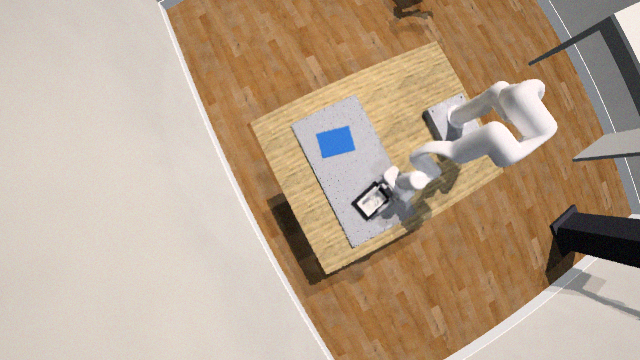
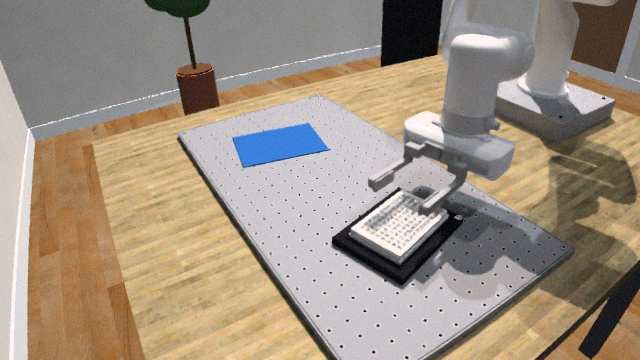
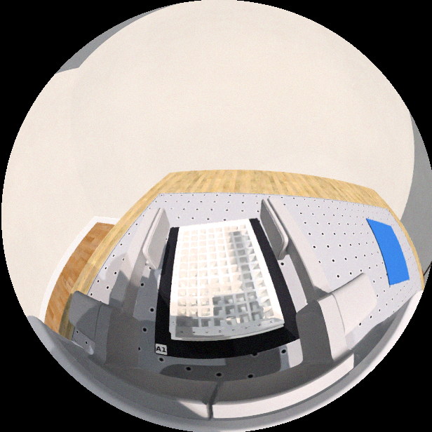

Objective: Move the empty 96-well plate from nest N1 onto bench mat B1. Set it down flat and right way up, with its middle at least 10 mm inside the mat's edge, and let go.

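Frame: origin at the arm's base, x left, y down, z back, level; centimetres.
Seen in the pictures: hand at its tool point: [image 1: 375, 201] [image 2: 405, 191]; arm's base at its link origin: [image 1: 456, 117] [image 2: 542, 89].
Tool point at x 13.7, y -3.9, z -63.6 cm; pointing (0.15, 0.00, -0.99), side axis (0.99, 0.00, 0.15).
Note:
Offsets run from my tool point to a thing's middle. "spot": to the spot under its first point. Level surfaces: height alone.
The white 96-well plate @(dx +0.1, dy +5.3, dz -0.4 cm) [image 1: 371, 201] [image 2: 395, 230] [image 3: 215, 280] sits flat and right way up in the black nest N1 @(spot: dx +2.3, dy +6.1, dz -7.6 cm) [image 1: 361, 212] [image 2: 369, 257] [image 3: 225, 348], which has an A1 label at one corner. My gripper [image 2: 404, 194] [image 3: 216, 231] is shut to its narrow stance with nothing between the fingers. The fingers still stand apart, above the plate and towards its arm-side end, and their shadow falls on the wells. The blue bench mat B1 @(dy +7.0 cm) [image 1: 335, 142] [image 2: 280, 145] [image 3: 390, 252] lies flat with nothing on it.
A grey perforated board @(dy +7.2 cm) [image 1: 340, 175] [image 2: 280, 220] [image 3: 325, 235] carries the nest and the mat. It lies on the wooden table @(dy +8.5 cm) [image 1: 400, 95] [image 2: 165, 270]. The arm's grey base block [image 1: 436, 125] [image 2: 530, 117] stands beyond the board. The nest's rim rises around the plate.

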